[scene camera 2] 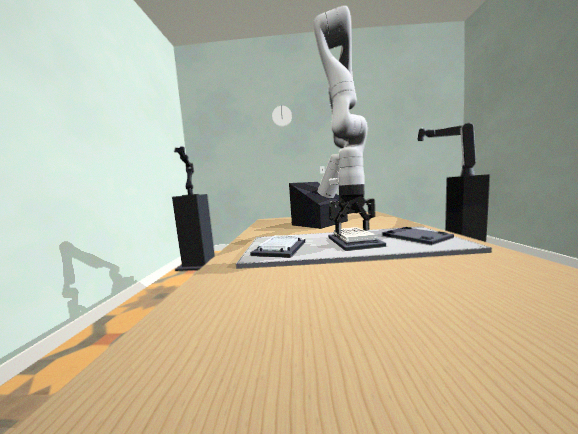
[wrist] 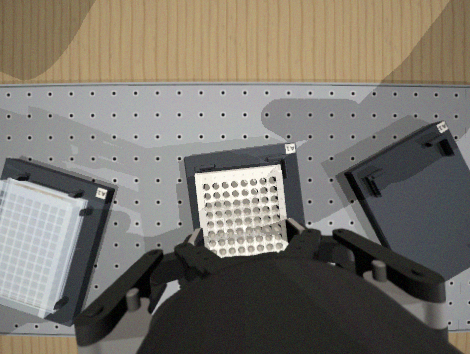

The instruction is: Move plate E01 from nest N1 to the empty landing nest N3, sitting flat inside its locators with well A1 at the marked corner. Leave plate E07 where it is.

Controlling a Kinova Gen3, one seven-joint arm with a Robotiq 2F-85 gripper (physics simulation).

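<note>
The cream plate with round wells (scene camera 2: 356,235) (wrist: 242,200) is between the fingers of my gripper (scene camera 2: 352,229) (wrist: 244,233), which is shut on its two sides. The plate is level, low over or in the middle dark nest (scene camera 2: 361,245) (wrist: 293,195), roughly in line with it. Whether it rests flat inside the locators I cannot tell. The nest's A1 tag (wrist: 290,148) is at its upper right corner in the wrist view; the plate's own A1 mark is not readable. A translucent plate (scene camera 2: 280,243) (wrist: 35,245) lies in the left nest (scene camera 2: 270,254) (wrist: 87,245). Nest numbers are not readable.
The right nest (scene camera 2: 420,235) (wrist: 420,200) is empty and turned at an angle, with its raised corner locators showing. All three nests stand on a grey perforated board (scene camera 2: 320,257) (wrist: 150,120) on the wooden table (scene camera 2: 310,340) (wrist: 225,40). Black pedestals with arms stand beyond the table.
</note>
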